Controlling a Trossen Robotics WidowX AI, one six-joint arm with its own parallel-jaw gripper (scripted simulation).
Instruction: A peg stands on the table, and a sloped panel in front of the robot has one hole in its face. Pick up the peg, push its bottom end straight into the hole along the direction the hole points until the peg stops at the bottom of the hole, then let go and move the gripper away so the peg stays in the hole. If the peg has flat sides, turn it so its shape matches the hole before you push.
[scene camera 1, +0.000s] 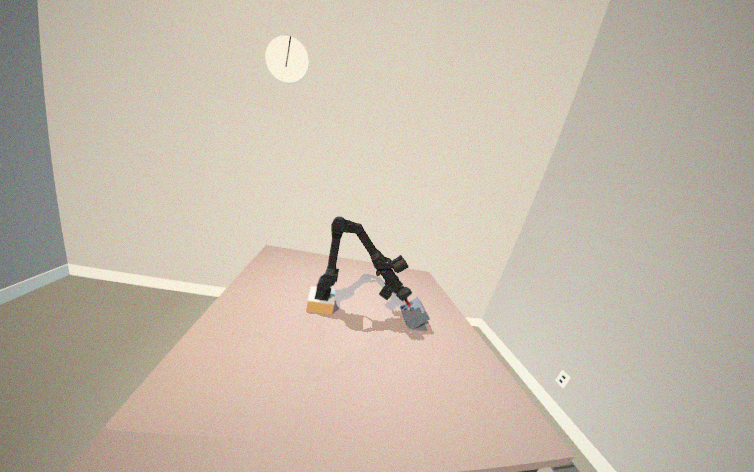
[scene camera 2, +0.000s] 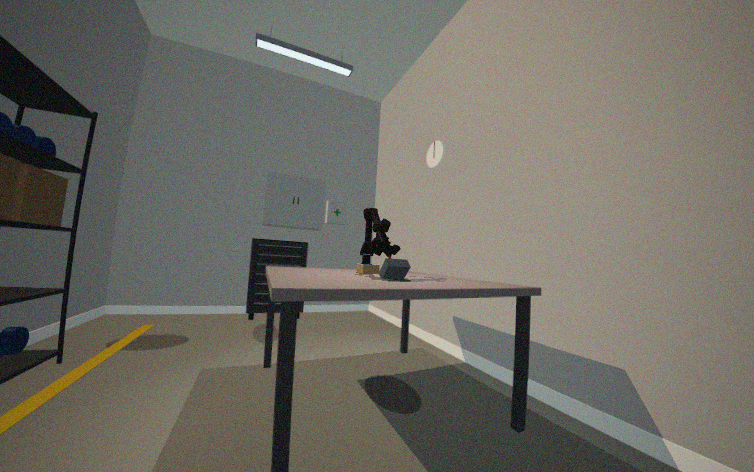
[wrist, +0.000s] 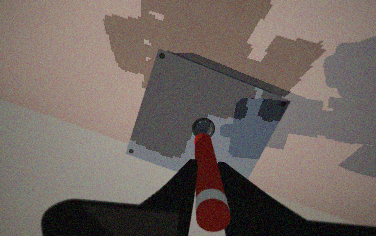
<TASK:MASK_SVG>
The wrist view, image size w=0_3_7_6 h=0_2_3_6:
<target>gripper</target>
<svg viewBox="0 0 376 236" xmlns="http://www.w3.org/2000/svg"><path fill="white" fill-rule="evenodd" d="M218 162L231 216L230 223L224 228L226 236L376 236L376 227L307 220L269 196L227 163ZM197 160L190 159L161 189L141 204L86 199L68 199L58 202L42 215L42 236L188 236L196 188Z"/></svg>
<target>red peg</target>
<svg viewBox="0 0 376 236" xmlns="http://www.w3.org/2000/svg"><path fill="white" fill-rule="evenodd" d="M200 133L195 137L195 159L198 166L195 200L196 221L202 229L216 232L228 226L231 216L211 137L206 133Z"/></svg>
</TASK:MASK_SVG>
